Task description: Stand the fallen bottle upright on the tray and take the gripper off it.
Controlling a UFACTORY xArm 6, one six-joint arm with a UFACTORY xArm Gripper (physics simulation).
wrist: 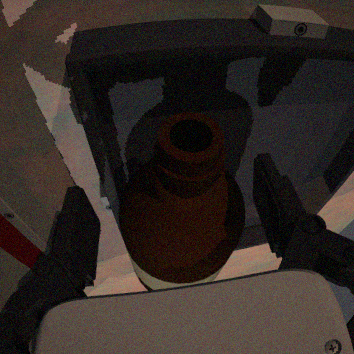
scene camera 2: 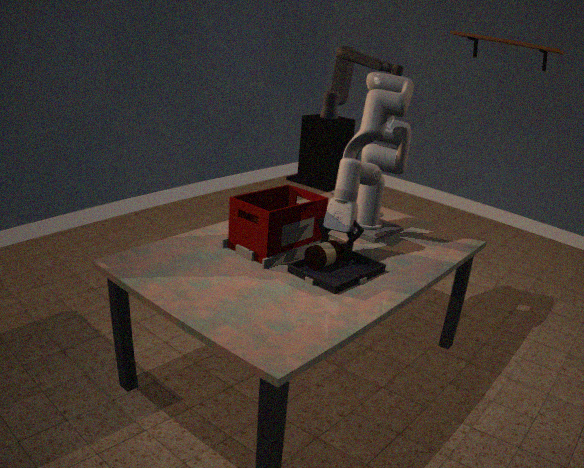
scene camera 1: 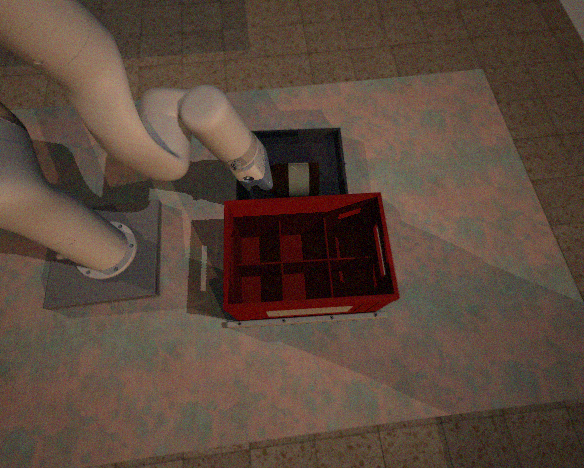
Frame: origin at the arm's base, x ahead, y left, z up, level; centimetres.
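Where they show: gripper, between the fingertips: (wrist: 170, 190) (scene camera 1: 267, 183); arm's base, origin of its link: (scene camera 2: 365, 223) (scene camera 1: 107, 250).
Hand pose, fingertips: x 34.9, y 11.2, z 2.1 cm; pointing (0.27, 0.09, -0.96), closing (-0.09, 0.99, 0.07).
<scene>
Each offset is from my fingertips to the top centre of the thing.
The brown bottle with a cream label {dx +3.6, dy +0.4, dz +3.8 cm} (scene camera 1: 299, 179) (scene camera 2: 326, 254) (wrist: 180, 230) lies on its side on the dark tray {dx +5.9, dy +5.7, dz -1.5 cm} (scene camera 1: 343, 162) (scene camera 2: 352, 279) (wrist: 165, 37). Its base end faces away from the robot's base and its neck points toward it. My gripper (scene camera 1: 261, 187) (scene camera 2: 338, 242) (wrist: 170, 190) is open and empty, low at the neck end. In the wrist view a finger stands at each side of the bottle, with a gap on both sides. In scene camera 1 the gripper hides the neck; in the wrist view the bottle's lower end is hidden by the gripper's body.
A red crate with compartments {dx +5.7, dy -20.2, dz +13.4 cm} (scene camera 1: 302, 205) (scene camera 2: 247, 230) (wrist: 17, 244) stands close beside the tray, with tall walls. Low pale rails (scene camera 1: 310, 320) (scene camera 2: 245, 252) stand along its foot. The robot's base plate (scene camera 1: 145, 280) is on the crate's other side. A second arm on a black pedestal (scene camera 2: 325, 147) stands behind.
</scene>
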